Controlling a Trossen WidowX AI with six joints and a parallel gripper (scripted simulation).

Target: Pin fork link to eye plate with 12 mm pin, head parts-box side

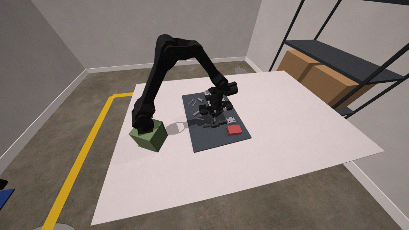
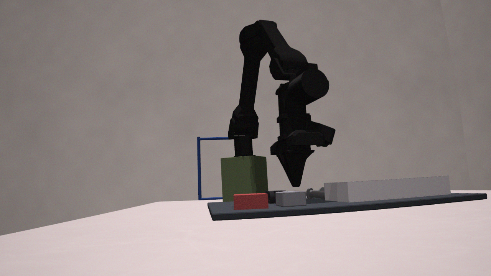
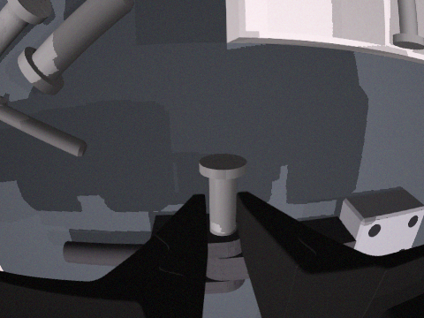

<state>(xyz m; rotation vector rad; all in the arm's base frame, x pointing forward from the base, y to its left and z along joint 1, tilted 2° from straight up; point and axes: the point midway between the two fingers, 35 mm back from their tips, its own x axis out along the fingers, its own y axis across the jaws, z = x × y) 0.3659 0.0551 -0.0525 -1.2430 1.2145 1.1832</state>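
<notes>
Now: hand 7 cm above the dark mat and 6 cm to the right of it. The rest, counted from my hand: grey mount: 9 cm ahead, 5 cm below, 4 cm to the right; eye plate: 5 cm below, 4 cm to the right, 2 cm ahead; fork link: 5 cm below, 4 cm to the right, 2 cm behind.
</notes>
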